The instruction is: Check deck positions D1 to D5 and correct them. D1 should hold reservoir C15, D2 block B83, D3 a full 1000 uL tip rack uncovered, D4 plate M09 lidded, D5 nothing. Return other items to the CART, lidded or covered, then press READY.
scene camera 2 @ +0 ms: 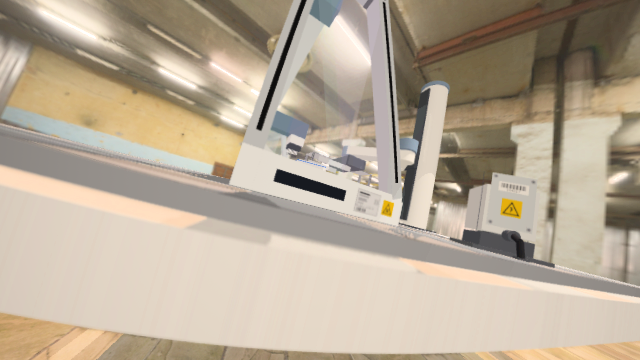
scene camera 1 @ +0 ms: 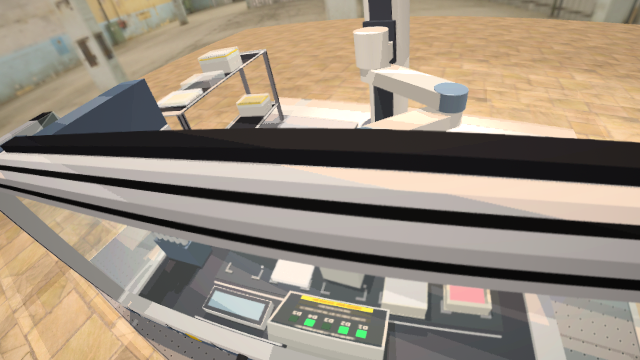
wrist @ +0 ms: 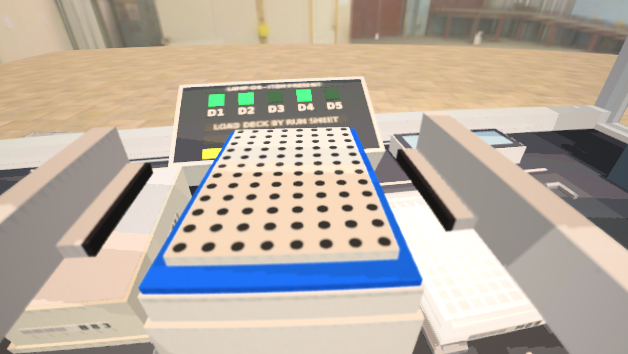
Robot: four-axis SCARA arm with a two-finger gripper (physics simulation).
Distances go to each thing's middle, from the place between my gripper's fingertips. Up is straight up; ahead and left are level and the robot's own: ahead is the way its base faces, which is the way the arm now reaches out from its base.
Scene:
Now: the READY button box (scene camera 2: pixel 474 198) 520 mm to the left of my hand, 250 mm behind it and 120 mm below it.

